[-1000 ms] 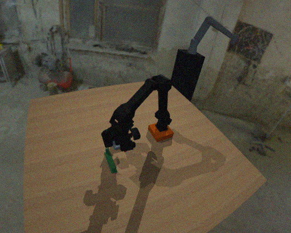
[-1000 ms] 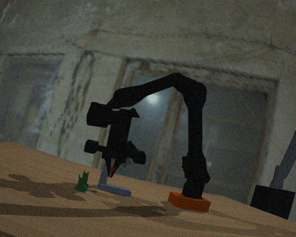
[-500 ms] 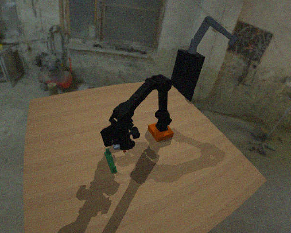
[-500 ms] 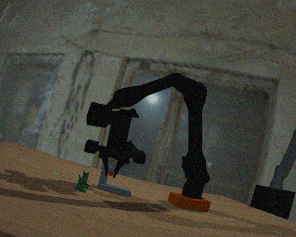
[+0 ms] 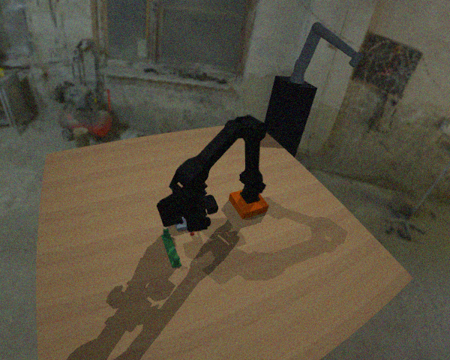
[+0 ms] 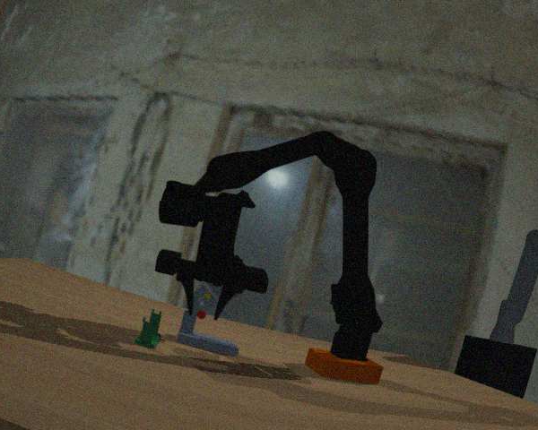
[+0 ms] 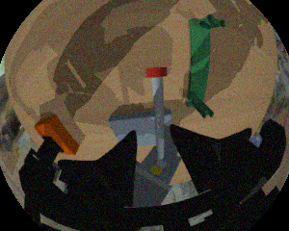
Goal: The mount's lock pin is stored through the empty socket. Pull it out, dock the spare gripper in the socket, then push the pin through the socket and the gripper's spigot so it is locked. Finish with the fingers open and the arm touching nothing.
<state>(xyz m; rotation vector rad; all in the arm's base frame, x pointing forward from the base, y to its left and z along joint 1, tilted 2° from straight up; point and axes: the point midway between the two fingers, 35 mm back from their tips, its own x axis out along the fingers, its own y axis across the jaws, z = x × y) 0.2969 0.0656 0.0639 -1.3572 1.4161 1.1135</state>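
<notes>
The socket lies 50 mm to the right of my gripper tip, 10 mm below it and 10 mm behind it. From my gripper tip the other things lie so: green holder (80 mm ahead, 60 mm to the left, 30 mm below); spare gripper (60 mm above, 50 mm to the right, 20 mm behind).
</notes>
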